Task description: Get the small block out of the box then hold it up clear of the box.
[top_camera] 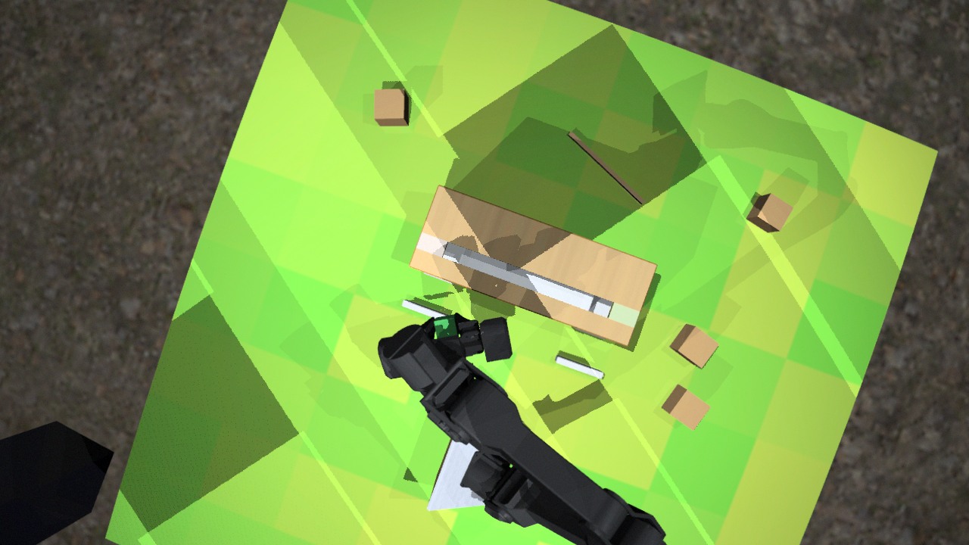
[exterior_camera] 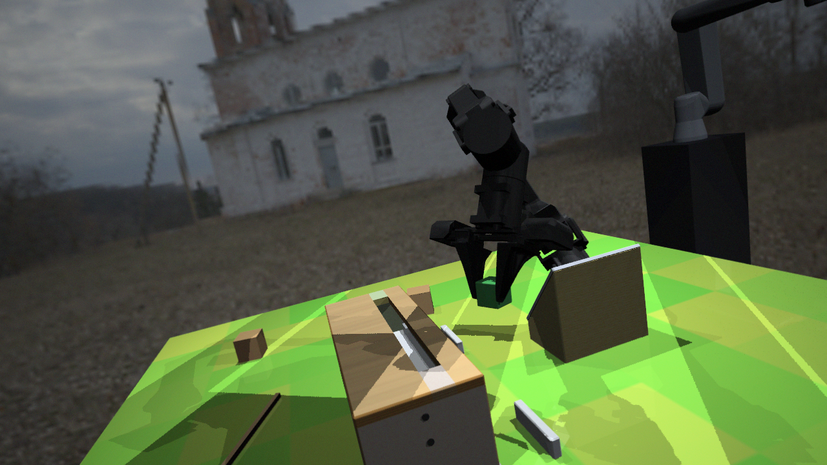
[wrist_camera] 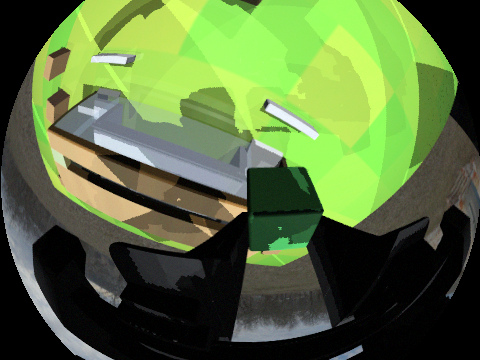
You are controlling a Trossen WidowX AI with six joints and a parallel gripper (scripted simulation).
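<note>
The green block lies 10 mm to the right of my gripper tip, 10 mm behind it and 10 mm above it. Also, from my gripper tip: wooden-topped box (110 mm below, 100 mm to the right, 90 mm ahead); thin stick (360 mm ahead, 170 mm below, 150 mm to the right).
</note>
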